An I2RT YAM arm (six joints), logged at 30 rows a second.
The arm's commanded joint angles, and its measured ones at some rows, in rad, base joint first. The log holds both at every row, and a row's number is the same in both.
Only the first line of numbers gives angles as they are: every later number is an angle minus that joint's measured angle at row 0.
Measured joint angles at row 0:
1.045, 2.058, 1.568, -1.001, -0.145, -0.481
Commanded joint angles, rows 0 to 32:
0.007, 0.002, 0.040, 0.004, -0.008, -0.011
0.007, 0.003, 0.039, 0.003, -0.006, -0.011
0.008, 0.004, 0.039, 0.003, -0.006, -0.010
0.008, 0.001, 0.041, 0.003, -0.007, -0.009
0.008, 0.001, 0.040, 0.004, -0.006, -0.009
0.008, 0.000, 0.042, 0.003, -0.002, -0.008
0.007, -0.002, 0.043, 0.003, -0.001, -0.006
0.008, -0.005, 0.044, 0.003, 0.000, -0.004
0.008, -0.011, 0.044, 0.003, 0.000, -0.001
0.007, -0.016, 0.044, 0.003, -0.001, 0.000
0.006, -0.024, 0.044, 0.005, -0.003, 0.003
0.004, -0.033, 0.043, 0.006, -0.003, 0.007
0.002, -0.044, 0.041, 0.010, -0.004, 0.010
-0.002, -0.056, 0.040, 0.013, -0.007, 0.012
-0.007, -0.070, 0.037, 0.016, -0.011, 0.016
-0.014, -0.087, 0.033, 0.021, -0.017, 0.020
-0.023, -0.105, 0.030, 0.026, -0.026, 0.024
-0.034, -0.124, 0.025, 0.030, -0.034, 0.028
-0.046, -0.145, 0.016, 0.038, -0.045, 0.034
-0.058, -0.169, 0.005, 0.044, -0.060, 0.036
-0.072, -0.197, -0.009, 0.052, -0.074, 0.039
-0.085, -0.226, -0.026, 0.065, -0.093, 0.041
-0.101, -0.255, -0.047, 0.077, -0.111, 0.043
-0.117, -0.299, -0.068, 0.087, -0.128, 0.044
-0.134, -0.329, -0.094, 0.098, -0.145, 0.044
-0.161, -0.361, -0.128, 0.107, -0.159, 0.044
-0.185, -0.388, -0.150, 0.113, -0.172, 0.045
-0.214, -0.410, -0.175, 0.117, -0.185, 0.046
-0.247, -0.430, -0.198, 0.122, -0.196, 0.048
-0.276, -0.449, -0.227, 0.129, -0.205, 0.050
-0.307, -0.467, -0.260, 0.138, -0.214, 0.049
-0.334, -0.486, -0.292, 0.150, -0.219, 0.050
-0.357, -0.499, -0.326, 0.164, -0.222, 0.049
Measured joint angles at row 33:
-0.275, -0.450, -0.221, 0.106, -0.163, 0.035
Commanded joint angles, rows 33 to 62:
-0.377, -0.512, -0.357, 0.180, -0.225, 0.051
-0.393, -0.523, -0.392, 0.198, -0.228, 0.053
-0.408, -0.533, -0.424, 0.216, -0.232, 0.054
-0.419, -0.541, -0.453, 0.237, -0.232, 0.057
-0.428, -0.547, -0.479, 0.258, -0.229, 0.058
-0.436, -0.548, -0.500, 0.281, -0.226, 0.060
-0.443, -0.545, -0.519, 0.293, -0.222, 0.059
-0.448, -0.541, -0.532, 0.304, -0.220, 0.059
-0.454, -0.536, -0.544, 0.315, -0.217, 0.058
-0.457, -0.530, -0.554, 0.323, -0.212, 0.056
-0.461, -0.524, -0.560, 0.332, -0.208, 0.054
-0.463, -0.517, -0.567, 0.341, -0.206, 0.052
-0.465, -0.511, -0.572, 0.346, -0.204, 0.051
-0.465, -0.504, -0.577, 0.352, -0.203, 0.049
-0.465, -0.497, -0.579, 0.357, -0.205, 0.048
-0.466, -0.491, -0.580, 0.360, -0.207, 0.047
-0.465, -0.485, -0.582, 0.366, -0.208, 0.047
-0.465, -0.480, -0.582, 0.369, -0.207, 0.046
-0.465, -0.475, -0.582, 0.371, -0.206, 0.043
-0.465, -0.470, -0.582, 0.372, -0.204, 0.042
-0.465, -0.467, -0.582, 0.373, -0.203, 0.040
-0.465, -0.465, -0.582, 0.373, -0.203, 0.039
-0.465, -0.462, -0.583, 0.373, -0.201, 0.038
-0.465, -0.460, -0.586, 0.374, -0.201, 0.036
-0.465, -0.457, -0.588, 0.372, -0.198, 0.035
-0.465, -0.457, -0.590, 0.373, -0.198, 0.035
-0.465, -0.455, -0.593, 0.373, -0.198, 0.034
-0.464, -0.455, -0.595, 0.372, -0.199, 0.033
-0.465, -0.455, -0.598, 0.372, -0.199, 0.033
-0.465, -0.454, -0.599, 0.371, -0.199, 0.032
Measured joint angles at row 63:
-0.460, -0.457, -0.592, 0.340, -0.189, 0.049
